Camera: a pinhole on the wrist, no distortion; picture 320 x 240 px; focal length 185.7 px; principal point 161.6 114.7 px. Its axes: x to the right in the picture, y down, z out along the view. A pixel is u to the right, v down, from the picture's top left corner.
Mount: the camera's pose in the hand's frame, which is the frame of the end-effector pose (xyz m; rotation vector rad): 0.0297 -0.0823 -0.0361 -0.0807 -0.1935 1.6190
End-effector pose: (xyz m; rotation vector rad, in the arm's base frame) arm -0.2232 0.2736 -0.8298 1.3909 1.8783 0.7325
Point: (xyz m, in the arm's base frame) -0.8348 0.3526 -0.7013
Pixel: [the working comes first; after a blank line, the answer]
In the camera's frame: -0.1947 -0.0433 -0.5261

behind the camera
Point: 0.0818 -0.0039 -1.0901
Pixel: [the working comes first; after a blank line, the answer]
In the camera's frame: 0.0303 0.2299 0.4705

174 205
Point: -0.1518 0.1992 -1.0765
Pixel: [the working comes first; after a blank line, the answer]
In the camera's frame: -0.0657 0.0299 0.2542

114 137
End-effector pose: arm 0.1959 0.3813 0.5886 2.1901 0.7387 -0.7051
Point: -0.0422 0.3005 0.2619
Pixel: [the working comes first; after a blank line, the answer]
In the camera's frame: -0.1531 -0.0539 0.3621

83 87
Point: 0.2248 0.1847 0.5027
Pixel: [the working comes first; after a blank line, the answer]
In the camera's frame: 0.1937 -0.0385 0.2131

outside the picture
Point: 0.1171 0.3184 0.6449
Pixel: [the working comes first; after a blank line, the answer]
In the camera's frame: 0.1033 0.1208 0.0861

outside the picture
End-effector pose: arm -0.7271 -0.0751 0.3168 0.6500 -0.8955 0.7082
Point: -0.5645 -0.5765 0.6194
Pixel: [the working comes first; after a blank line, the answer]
In the camera's frame: -0.2595 -0.2335 0.4658

58 22
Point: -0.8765 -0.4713 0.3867
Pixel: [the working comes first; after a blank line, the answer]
In the camera's frame: 0.0114 0.0649 0.4544

166 141
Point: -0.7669 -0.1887 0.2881
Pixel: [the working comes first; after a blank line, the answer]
In the camera's frame: 0.0532 0.0769 0.1387

233 218
